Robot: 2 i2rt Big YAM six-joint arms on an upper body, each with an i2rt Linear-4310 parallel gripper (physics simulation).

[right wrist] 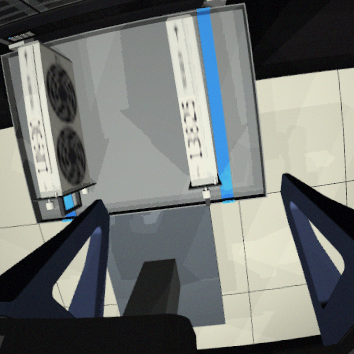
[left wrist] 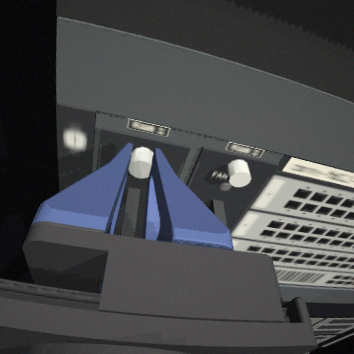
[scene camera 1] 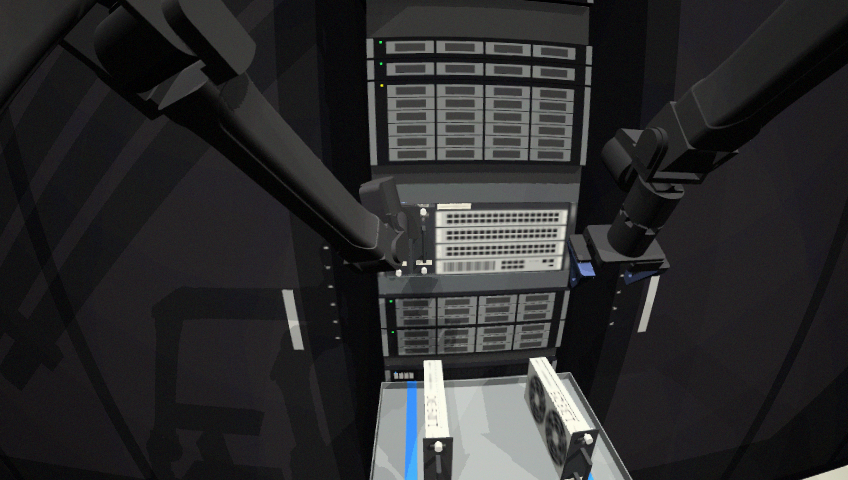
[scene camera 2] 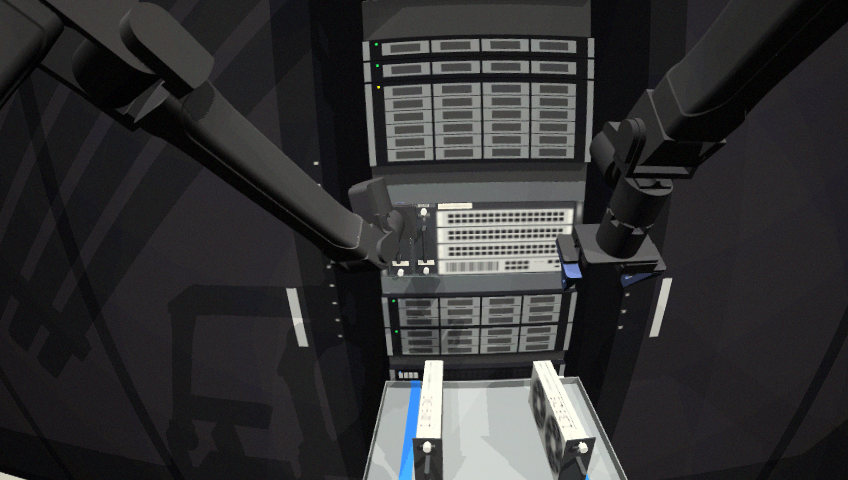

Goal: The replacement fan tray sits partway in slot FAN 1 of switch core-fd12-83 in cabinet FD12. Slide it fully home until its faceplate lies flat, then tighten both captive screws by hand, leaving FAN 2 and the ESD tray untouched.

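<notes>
The FAN 1 tray's dark faceplate (left wrist: 175,156) sits in its slot at the left of the switch; I cannot tell whether it lies fully flat. My left gripper (left wrist: 141,154) is shut on its white upper captive screw (left wrist: 141,163), one blue finger on each side. The fingers are hidden in the scene views. FAN 1's lower captive screw (scene camera 1: 398,273) (scene camera 2: 400,272) shows below the left wrist. The FAN 2 tray (left wrist: 209,162), with its white upper screw (left wrist: 239,173), sits just right of FAN 1. My right gripper (scene camera 1: 606,277) (scene camera 2: 601,279) (right wrist: 190,194) is open and empty, right of the switch.
The grey ESD tray (scene camera 1: 487,416) (scene camera 2: 487,416) (right wrist: 135,150) stands low in front of the cabinet. It holds two upright fan units, one near its left side (scene camera 1: 434,404) and one near its right (scene camera 1: 556,404). Server units sit above and below the switch.
</notes>
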